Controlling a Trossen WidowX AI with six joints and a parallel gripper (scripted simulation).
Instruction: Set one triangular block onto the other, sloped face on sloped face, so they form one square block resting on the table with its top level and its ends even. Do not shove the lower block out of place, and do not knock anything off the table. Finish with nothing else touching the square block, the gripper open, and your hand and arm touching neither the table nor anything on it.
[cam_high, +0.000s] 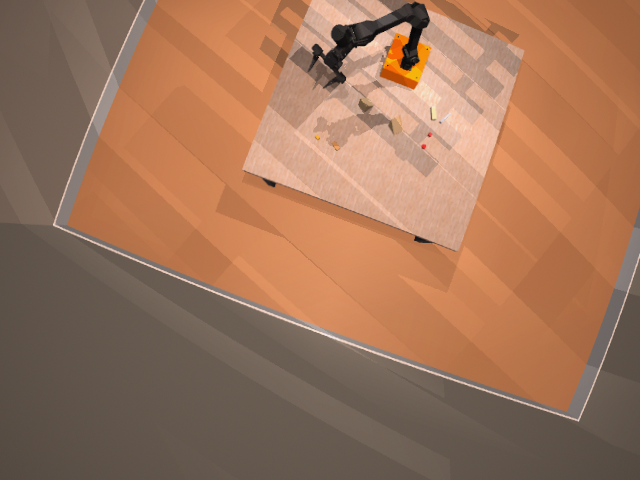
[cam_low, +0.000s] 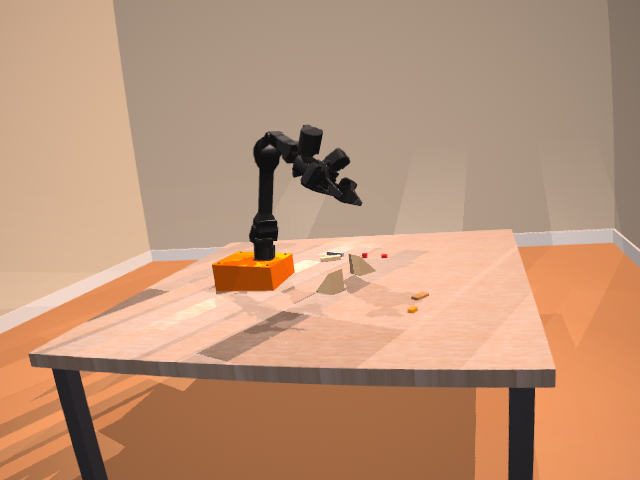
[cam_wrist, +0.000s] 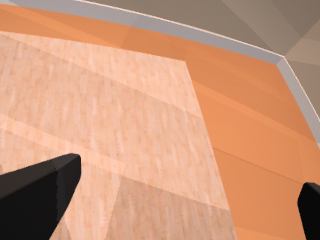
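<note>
Now: the triangular block 440 mm to the left of my gripper tip, 290 mm below it and 60 mm behind it. From my gripper tip the other things lie so: orange cube: 300 mm below, 130 mm ahead, 40 mm to the left; then tan bar: 640 mm to the left, 300 mm below, 190 mm behind; then grey bar: 710 mm to the left, 300 mm below, 190 mm behind.
</note>
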